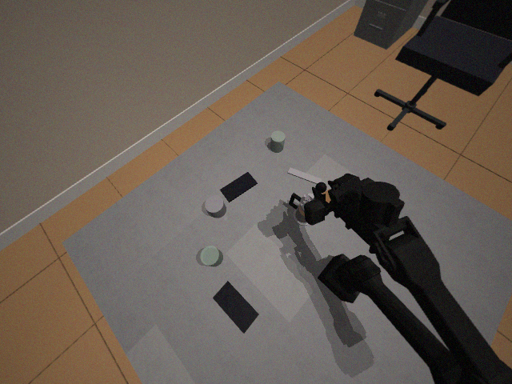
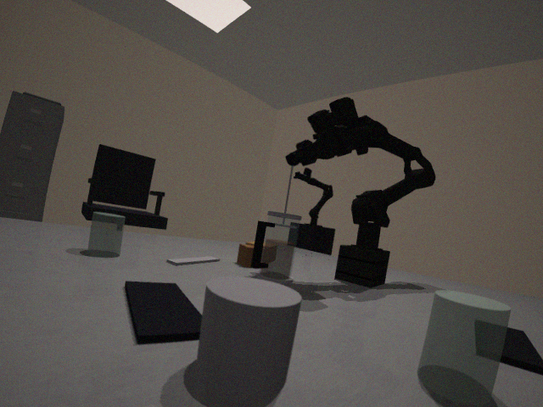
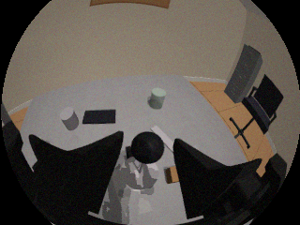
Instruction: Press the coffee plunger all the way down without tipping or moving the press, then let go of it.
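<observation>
The coffee press lies 14 cm below my gripper tip and 1 cm ahead of it. Also, from my gripper tip: white strip 27 cm below, 14 cm to the right, 12 cm ahead.
</observation>
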